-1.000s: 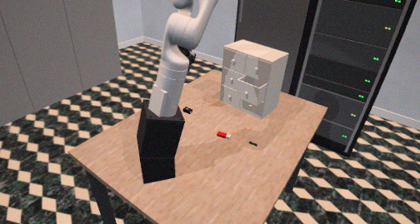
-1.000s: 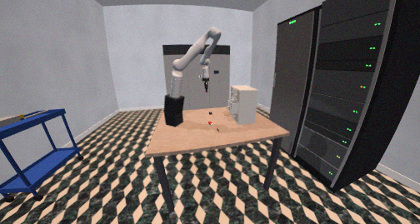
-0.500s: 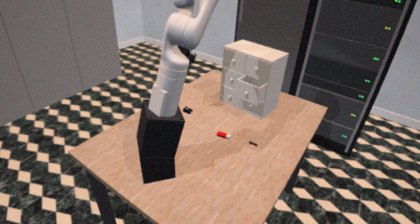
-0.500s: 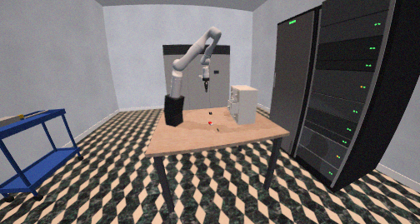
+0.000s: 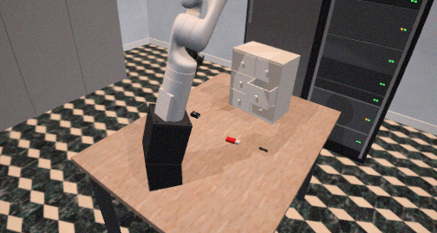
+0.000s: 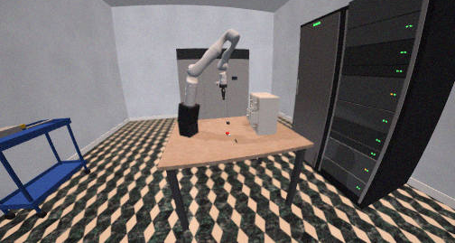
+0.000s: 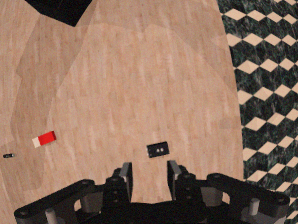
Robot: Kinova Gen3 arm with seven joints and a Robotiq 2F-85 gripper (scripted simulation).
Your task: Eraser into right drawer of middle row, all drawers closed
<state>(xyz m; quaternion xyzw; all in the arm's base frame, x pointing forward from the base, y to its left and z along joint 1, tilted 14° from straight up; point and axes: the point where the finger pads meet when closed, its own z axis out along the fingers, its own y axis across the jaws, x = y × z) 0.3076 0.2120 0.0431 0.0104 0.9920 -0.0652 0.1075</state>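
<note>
Now: hand 28 cm above the eraser, 26 cm to the left of it and 1 cm short of it. Round my hand: thin dark object (40 cm to the right, 28 cm below, 5 cm ahead).
</note>
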